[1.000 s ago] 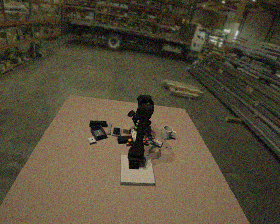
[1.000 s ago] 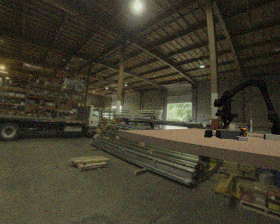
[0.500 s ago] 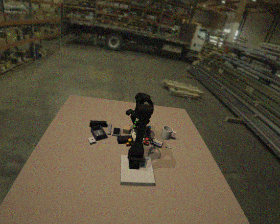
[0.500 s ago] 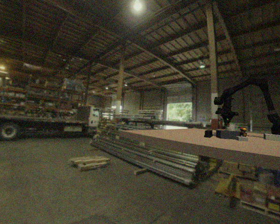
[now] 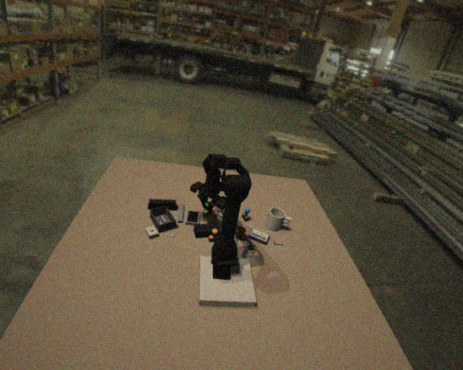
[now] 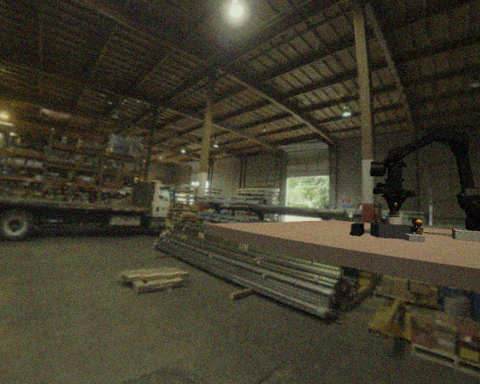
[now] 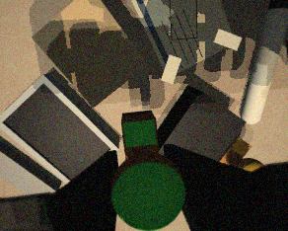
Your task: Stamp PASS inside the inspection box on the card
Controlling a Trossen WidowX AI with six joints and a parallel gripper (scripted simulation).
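Now: the black block 50 mm behind my gripper tip, 10 mm to the right of it and 70 mm below it. Round my gripper tip: tan box (60 mm ahead, 10 mm to the right, 70 mm below); ink pad (30 mm ahead, 60 mm to the left, 90 mm below); green-knobbed stamp (right at my gripper tip).
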